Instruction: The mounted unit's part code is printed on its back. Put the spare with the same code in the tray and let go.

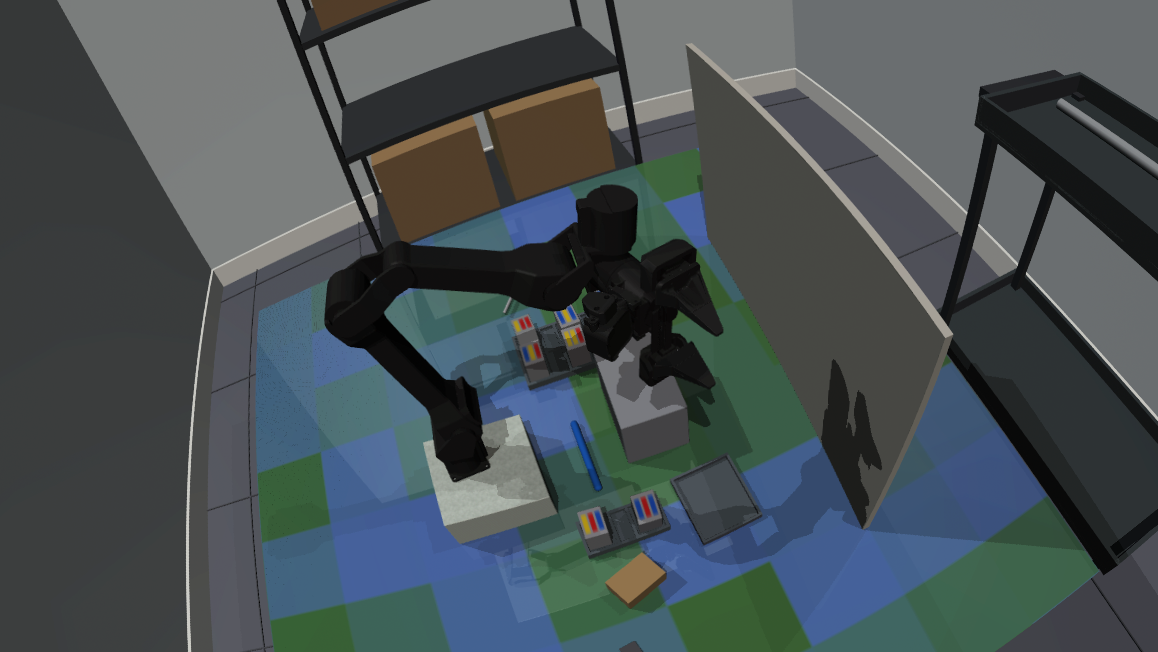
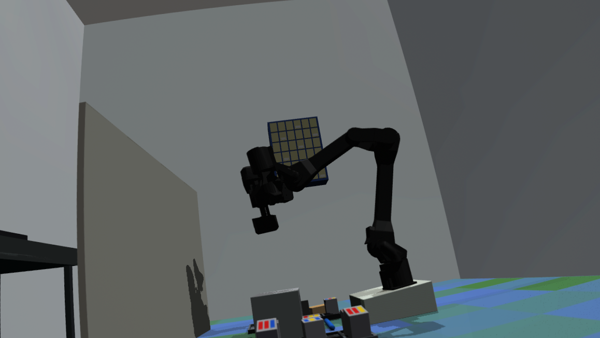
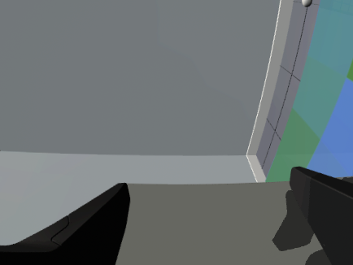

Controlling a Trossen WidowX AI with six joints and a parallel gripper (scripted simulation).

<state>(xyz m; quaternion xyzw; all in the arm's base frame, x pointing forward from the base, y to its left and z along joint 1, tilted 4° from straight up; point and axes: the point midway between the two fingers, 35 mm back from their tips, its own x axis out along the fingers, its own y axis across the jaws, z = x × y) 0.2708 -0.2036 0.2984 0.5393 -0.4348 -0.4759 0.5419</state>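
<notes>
Now: the rack 34 cm below my gripper tip, 14 cm behind it and 4 cm to the left of it. Round my gripper tip: grey box: 29 cm below, 21 cm to the left, 1 cm behind; tall grey panel: 24 cm ahead, 16 cm to the left, 12 cm below; dark tray: 34 cm below.
</notes>
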